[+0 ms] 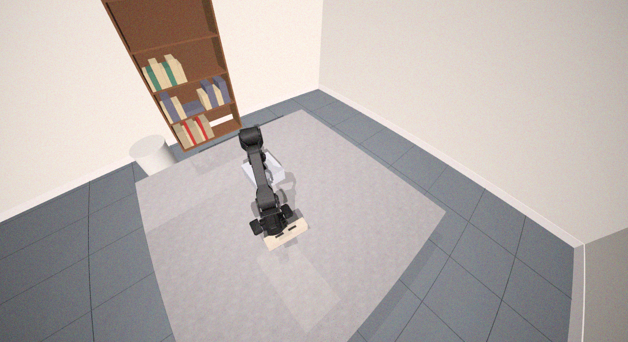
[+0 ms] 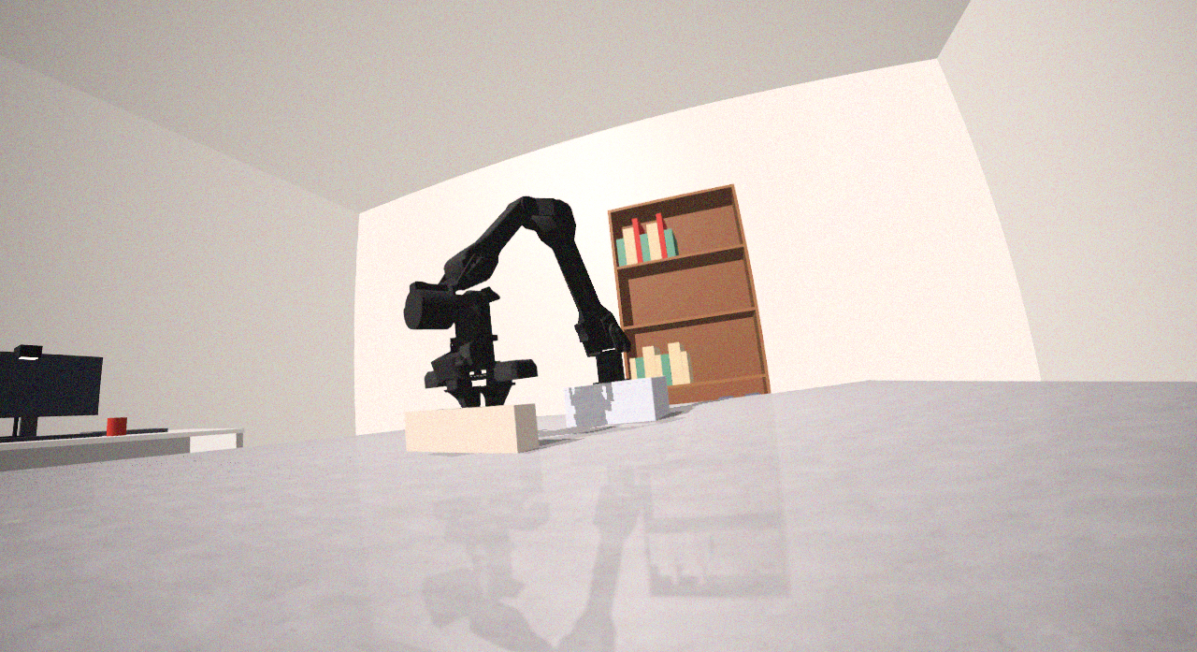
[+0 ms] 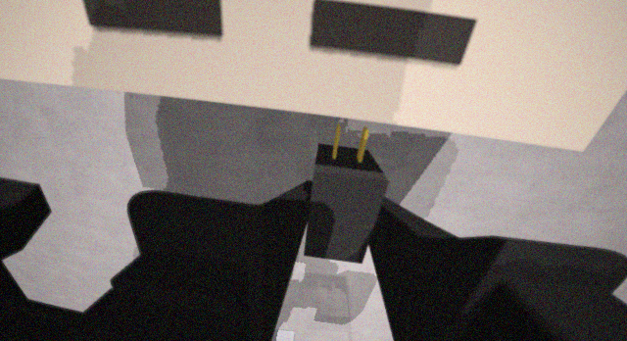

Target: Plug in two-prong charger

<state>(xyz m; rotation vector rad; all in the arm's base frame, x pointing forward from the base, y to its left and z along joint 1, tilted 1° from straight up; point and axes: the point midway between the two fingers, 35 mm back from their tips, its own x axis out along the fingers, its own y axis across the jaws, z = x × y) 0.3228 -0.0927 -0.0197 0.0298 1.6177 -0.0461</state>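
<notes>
Right now the two-prong charger is 2 cm ahead of my gripper tip and 1 cm above it.
</notes>
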